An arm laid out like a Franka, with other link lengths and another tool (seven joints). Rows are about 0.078 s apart.
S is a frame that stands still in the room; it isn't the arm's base.
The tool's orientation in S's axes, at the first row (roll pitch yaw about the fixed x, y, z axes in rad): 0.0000 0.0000 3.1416
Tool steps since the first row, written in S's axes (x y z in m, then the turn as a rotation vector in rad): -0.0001 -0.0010 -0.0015 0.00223 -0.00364 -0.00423; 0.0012 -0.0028 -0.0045 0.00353 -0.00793 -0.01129; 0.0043 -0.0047 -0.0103 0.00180 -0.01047 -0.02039; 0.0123 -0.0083 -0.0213 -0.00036 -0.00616 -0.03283; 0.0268 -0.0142 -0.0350 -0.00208 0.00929 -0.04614; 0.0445 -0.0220 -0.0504 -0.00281 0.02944 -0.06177; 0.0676 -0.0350 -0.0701 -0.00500 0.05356 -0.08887
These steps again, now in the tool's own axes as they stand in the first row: 0.0001 0.0010 -0.0015 -0.00223 0.00364 -0.00423; -0.0012 0.0028 -0.0045 -0.00353 0.00793 -0.01129; -0.0043 0.0047 -0.0103 -0.00180 0.01047 -0.02039; -0.0123 0.0083 -0.0213 0.00036 0.00616 -0.03283; -0.0268 0.0142 -0.0350 0.00208 -0.00929 -0.04614; -0.0445 0.0220 -0.0504 0.00281 -0.02944 -0.06177; -0.0676 0.0350 -0.0701 0.00500 -0.05356 -0.08887
